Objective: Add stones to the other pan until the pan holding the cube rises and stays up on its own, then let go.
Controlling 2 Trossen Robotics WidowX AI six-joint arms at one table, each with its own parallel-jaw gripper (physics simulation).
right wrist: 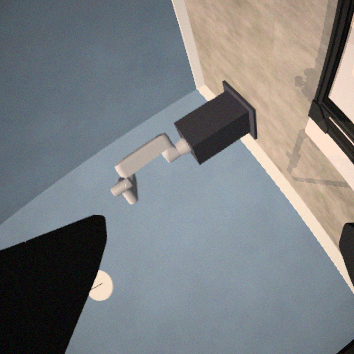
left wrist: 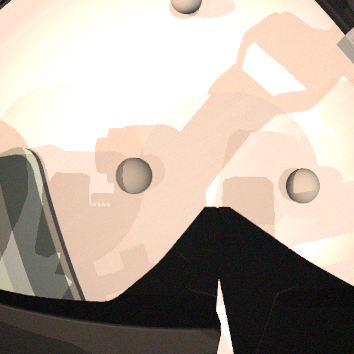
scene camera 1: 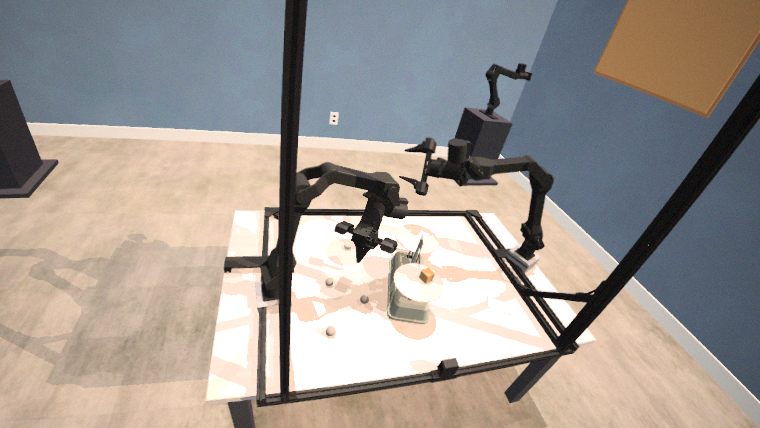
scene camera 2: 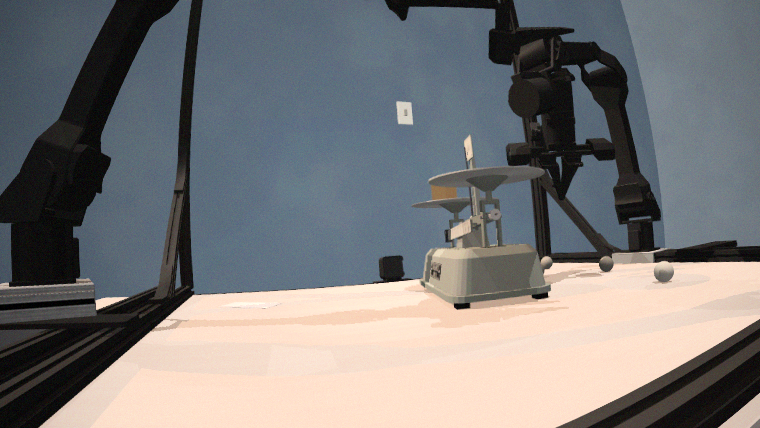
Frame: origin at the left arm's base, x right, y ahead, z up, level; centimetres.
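Seen in the pictures: left gripper, fingertip midpoint: (left wrist: 215, 218) (scene camera 1: 358, 262) (scene camera 2: 561, 199); right gripper, fingertip midpoint: (right wrist: 230, 233) (scene camera 1: 401, 163); left arm's base, origin of the base link: (scene camera 1: 272, 291) (scene camera 2: 641, 250); right arm's base, origin of the base link: (scene camera 1: 525, 253) (scene camera 2: 45, 283).
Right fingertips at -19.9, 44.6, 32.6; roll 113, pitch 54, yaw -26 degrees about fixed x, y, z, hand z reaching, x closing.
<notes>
Offsets run from my right fingertips to a thing's top centre, as dx, dy, dz. "spot": to the spot under its first point. Level surfaces: height alone.
The balance scale @(+25.8, -0.9, -11.4) (scene camera 1: 408, 312) (scene camera 2: 485, 272) (left wrist: 20, 245) stands right of my left gripper in scene camera 1. The orange cube @(+33.9, -2.1, -17.3) (scene camera 1: 427, 274) (scene camera 2: 443, 191) sits on one pan @(+34.5, -4.7, -20.3) (scene camera 1: 409, 288) (scene camera 2: 425, 204), which looks lower in scene camera 2. The other pan @(+17.1, +3.0, -19.1) (scene camera 1: 428, 244) (scene camera 2: 486, 174) looks higher; no stone shows on it. Round grey stones @(+18.4, -26.5, -32.0) (scene camera 1: 329, 281) @(+27.7, -17.3, -32.0) (scene camera 1: 364, 298) @(+36.6, -30.7, -32.0) (scene camera 1: 330, 330) (scene camera 2: 605, 263) @(+2.1, -15.4, -32.0) (scene camera 2: 663, 271) (left wrist: 134, 175) (left wrist: 303, 185) lie on the table; another stone @(spot: +3.2, -15.9, -32.7) (scene camera 1: 347, 246) lies farther back. My left gripper (scene camera 1: 361, 259) (scene camera 2: 561, 196) (left wrist: 215, 218) is shut and empty above the table. My right gripper (scene camera 1: 403, 163) (right wrist: 230, 233) is wide open and empty, high up.
A black frame (scene camera 1: 345, 388) (scene camera 2: 106, 340) borders the white table @(dz -34.7) (scene camera 1: 372, 358) (scene camera 2: 319, 393), with an upright post (scene camera 1: 289, 159) near the left arm. A small black box @(spot: +57.4, -4.2, -29.4) (scene camera 1: 448, 367) (scene camera 2: 391, 267) sits on the frame's front bar in scene camera 1.
</notes>
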